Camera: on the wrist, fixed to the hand. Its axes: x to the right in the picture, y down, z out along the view.
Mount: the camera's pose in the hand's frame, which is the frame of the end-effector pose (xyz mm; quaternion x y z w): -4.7 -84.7 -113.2 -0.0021 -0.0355 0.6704 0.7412
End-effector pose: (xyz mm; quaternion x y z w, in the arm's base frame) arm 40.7 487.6 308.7 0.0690 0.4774 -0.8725 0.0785
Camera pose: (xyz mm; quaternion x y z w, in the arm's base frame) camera 33.3 628.5 318.7 0.3400 0.3066 -0.5955 0.6601
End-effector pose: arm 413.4 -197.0 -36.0 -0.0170 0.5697 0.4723 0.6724
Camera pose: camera 384.4 -310.3 -115.6 0.3847 0.4088 0.8026 0.2019
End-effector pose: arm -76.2 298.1 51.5 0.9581 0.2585 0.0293 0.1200
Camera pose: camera -135.0 391.0 140.5 0.8842 -0.4550 0.0687 0.0805
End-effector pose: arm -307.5 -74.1 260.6 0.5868 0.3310 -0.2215 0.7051
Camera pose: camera -393.5 17.7 195.9 0.6474 -0.1726 0.2884 0.6840
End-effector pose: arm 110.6 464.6 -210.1 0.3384 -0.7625 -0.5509 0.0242
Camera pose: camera 202.1 360.0 -236.7 -0.2800 -0.7917 -0.4057 0.3609
